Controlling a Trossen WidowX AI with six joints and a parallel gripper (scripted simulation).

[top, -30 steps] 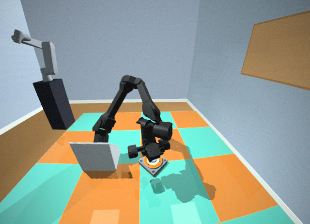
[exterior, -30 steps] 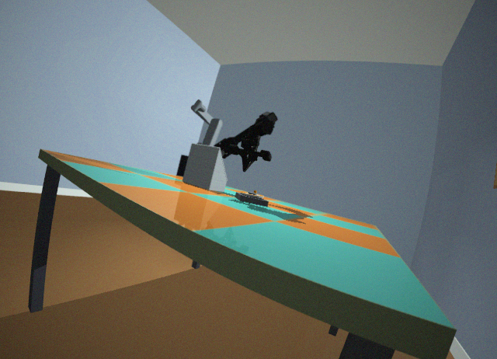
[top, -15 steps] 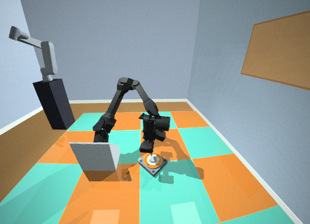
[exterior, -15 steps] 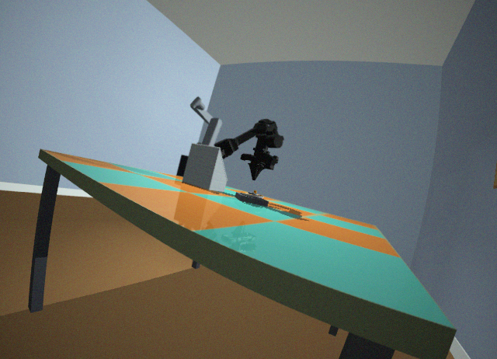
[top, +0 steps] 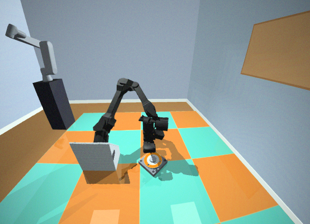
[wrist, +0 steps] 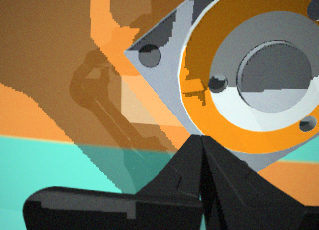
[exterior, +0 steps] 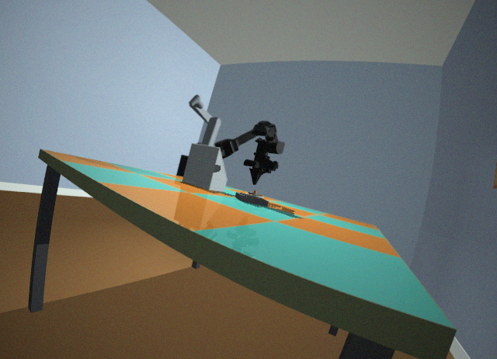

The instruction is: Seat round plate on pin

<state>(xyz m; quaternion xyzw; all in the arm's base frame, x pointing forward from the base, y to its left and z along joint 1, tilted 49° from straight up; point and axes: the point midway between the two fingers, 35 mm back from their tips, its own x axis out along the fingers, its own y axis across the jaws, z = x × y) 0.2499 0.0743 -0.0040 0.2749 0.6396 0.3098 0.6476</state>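
Right now the grey base is 50 mm below my gripper tip, 40 mm to the right of it and 30 mm ahead of it.
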